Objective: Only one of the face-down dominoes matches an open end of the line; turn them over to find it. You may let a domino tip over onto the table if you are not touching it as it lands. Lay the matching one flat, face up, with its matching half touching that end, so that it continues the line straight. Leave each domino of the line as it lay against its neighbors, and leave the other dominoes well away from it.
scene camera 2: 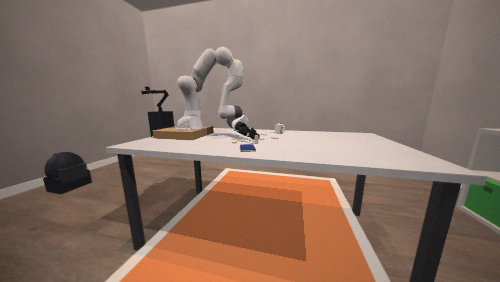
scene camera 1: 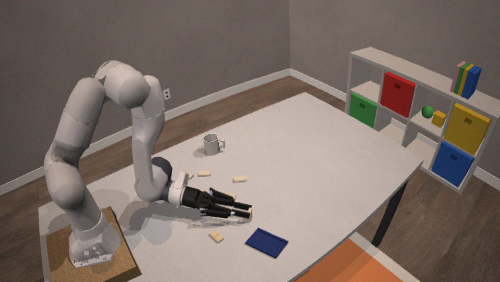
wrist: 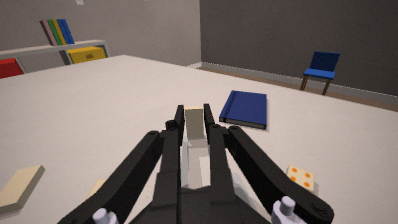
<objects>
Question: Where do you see a blue book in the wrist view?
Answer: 248,109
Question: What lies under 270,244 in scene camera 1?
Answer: A blue book.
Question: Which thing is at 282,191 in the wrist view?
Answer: The gripper.
</objects>
